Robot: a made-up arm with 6 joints.
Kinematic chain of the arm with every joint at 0, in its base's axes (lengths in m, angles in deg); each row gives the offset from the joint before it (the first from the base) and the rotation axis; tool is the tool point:
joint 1: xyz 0 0 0.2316 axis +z
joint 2: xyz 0 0 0 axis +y
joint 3: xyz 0 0 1.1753 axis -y
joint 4: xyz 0 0 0 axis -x
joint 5: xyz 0.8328 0 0 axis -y
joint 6: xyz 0 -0.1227 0 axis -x
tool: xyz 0 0 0
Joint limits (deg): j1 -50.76..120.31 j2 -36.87..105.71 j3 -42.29..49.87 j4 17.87..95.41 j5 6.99..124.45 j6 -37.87..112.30
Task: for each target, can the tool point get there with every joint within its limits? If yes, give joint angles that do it. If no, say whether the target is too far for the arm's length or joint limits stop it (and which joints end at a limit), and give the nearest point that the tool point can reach.
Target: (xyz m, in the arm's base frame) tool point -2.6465 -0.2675 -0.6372
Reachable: no: too far | nearest point -0.5675 0.9479 -0.6372 | short by 2.408 m
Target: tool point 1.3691 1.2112 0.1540
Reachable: yes | joints 42.05 71.63 31.17 81.75 74.00 26.26
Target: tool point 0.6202 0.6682 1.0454
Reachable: yes | joints 53.30 7.24 -22.74 37.04 106.05 67.05
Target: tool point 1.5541 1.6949 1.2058
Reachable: no: too far | nearest point 1.2087 1.3182 0.9893 | short by 0.555 m
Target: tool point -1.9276 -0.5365 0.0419
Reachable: no: joint limits stop it (at a limit: joint 1, joint 3, joint 4) | nearest point -0.4794 0.7971 -0.1146 | short by 1.975 m
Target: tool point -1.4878 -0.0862 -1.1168
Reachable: no: joint limits stop it (at a limit: joint 1, joint 2, joint 4) | nearest point -0.4094 0.6773 -0.8566 | short by 1.347 m
